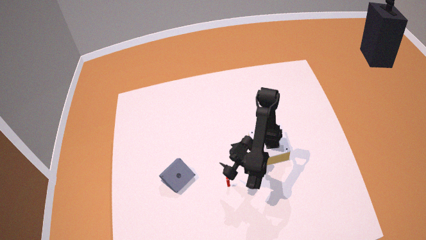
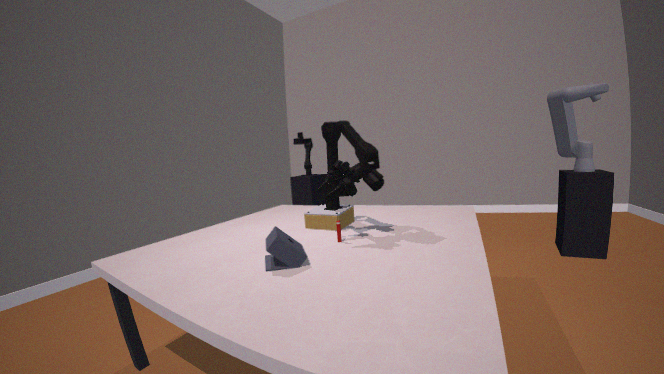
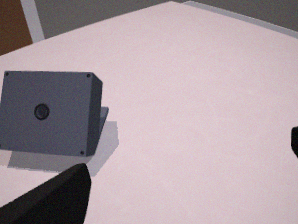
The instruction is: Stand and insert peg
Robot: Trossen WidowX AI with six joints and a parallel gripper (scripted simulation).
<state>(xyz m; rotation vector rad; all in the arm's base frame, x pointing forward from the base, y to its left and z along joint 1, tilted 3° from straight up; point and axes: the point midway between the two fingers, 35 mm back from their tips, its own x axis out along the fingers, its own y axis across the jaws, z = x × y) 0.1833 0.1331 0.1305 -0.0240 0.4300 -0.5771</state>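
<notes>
My gripper tip is 120 mm above the red peg and 60 mm to the right of it. From my gripper tip the other things lie so: grey sloped panel (240 mm ahead, 140 mm below, 30 mm to the left).
</notes>
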